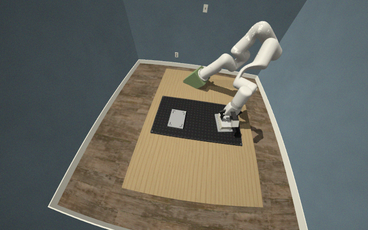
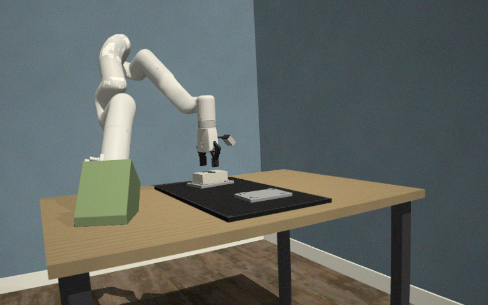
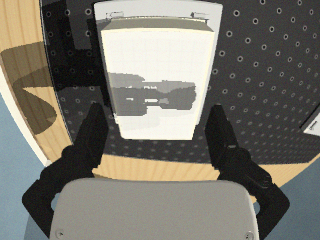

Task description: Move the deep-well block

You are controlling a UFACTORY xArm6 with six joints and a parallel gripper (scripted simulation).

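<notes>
The white deep-well block is 50 mm below my hand.
</notes>
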